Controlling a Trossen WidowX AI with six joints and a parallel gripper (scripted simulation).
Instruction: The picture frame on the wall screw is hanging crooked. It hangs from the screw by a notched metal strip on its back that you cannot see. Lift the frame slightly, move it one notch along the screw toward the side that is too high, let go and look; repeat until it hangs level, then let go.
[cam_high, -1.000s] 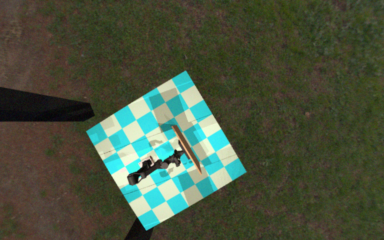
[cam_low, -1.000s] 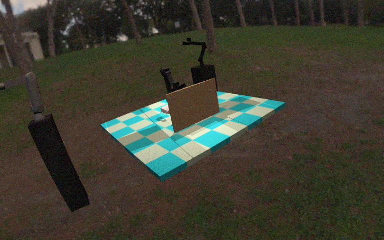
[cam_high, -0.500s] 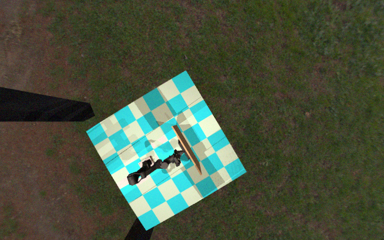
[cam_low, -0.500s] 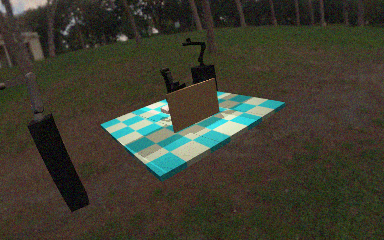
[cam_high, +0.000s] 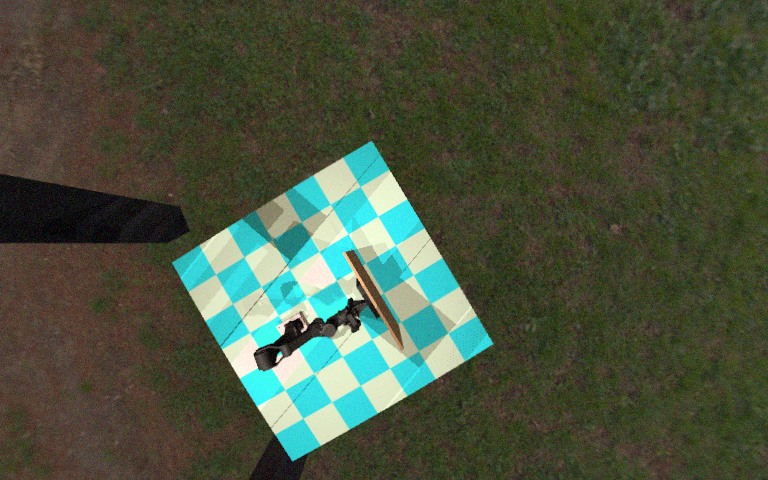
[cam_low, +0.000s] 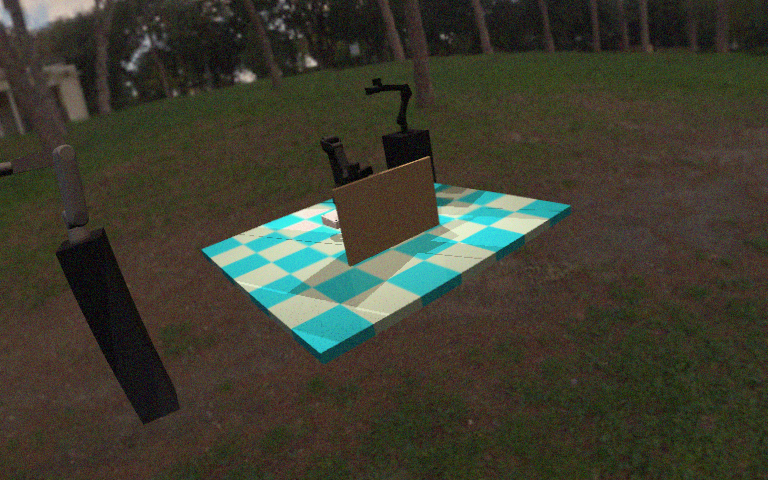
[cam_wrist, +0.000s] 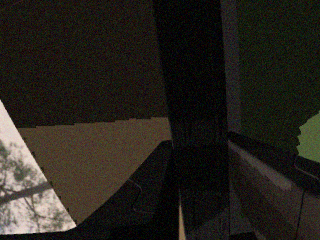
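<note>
Right now my gripper tip is 50 mm above the picture frame, 10 mm to the right of it and 10 mm short of it. Also, from my gripper tip: wall panel: 70 mm below, 20 mm ahead.
</note>
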